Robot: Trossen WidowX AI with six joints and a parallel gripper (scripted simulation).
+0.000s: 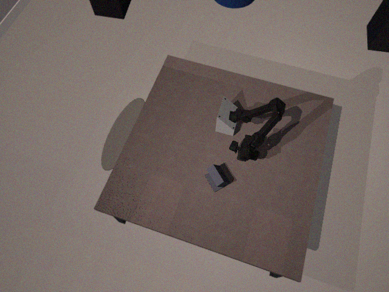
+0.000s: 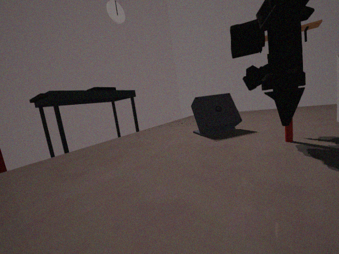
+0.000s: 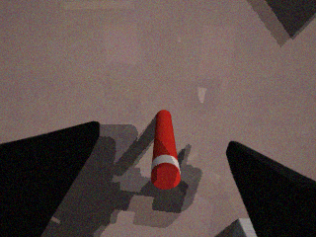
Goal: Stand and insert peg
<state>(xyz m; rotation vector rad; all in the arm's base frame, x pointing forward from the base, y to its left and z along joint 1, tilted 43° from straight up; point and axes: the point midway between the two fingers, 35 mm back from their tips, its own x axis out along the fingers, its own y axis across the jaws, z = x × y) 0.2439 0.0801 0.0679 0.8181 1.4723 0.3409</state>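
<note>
My gripper tip is now 10 mm below the red peg. Round my gripper tip: sloped panel: 180 mm ahead, 130 mm to the right, 20 mm above.
</note>
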